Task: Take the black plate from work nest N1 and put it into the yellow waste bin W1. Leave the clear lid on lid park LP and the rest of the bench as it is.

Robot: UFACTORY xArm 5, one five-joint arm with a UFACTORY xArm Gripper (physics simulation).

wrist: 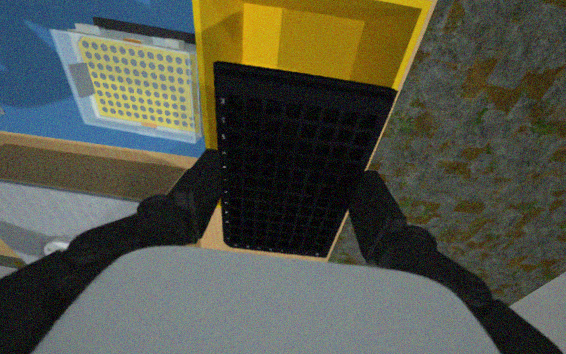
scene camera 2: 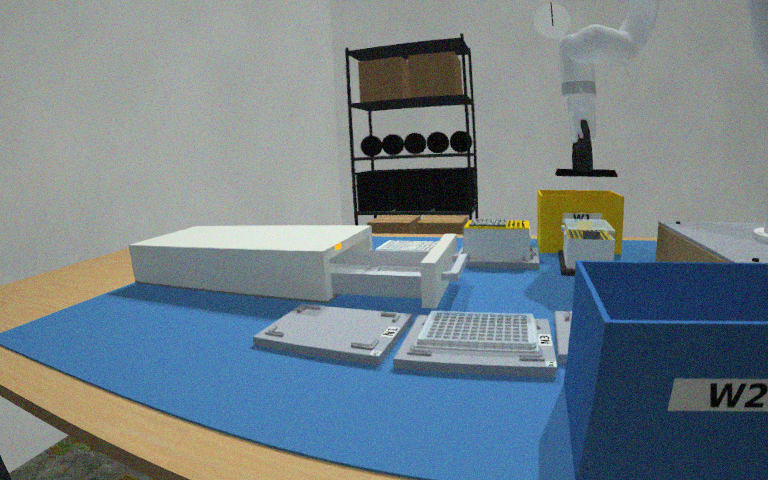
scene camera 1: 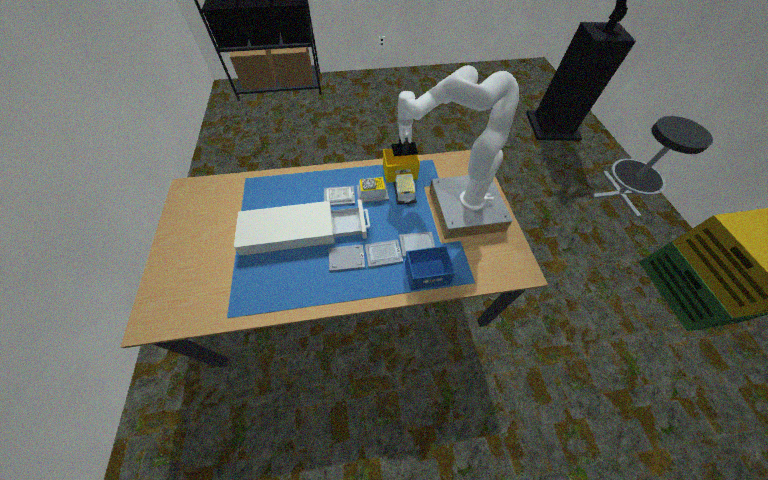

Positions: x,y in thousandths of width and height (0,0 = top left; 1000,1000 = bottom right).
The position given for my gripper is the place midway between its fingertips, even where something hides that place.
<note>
I see my gripper (scene camera 2: 758,357), a black plate (wrist: 519,417) and a long white cabinet (scene camera 2: 381,549).
The long white cabinet shows as well in scene camera 1 (scene camera 1: 346,480). My gripper shows as well in the wrist view (wrist: 511,510). The wrist view does not show the long white cabinet: it is out of frame.
</note>
